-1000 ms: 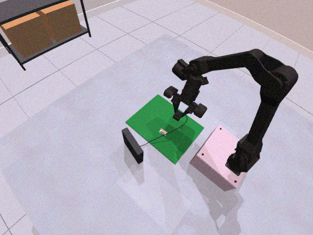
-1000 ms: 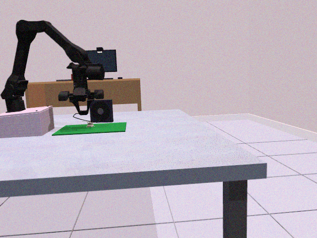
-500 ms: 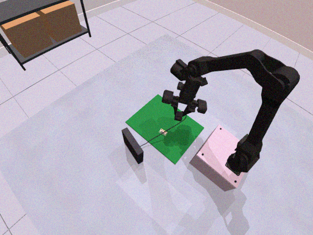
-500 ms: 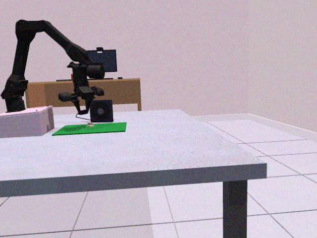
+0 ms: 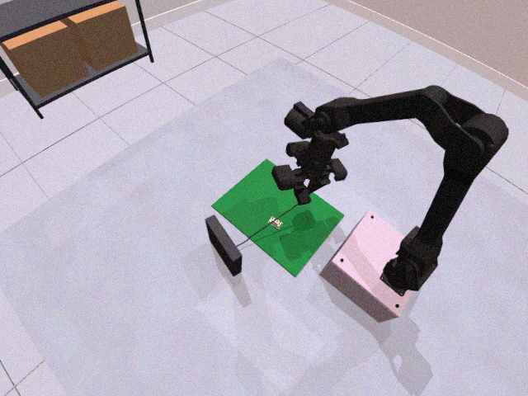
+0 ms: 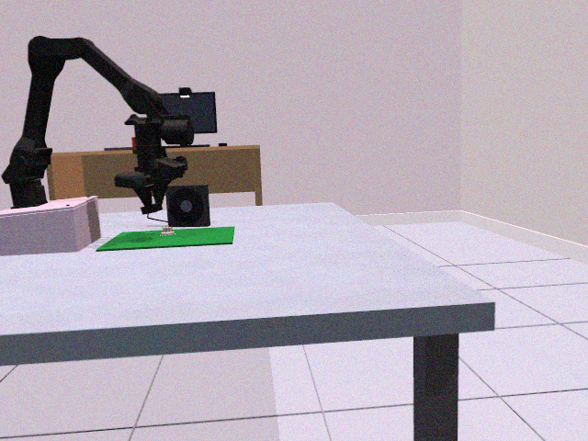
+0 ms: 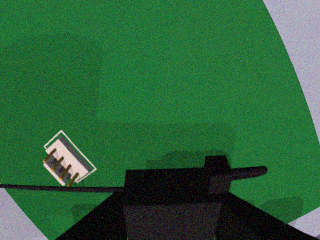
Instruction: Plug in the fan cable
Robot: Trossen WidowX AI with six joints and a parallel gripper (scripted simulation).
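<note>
My gripper tip is now 1 cm past the black plug. Round my gripper tip: black fan 5 cm ahead, 23 cm to the left, 2 cm below; green board 3 cm ahead, 4 cm to the left, 9 cm below.
</note>
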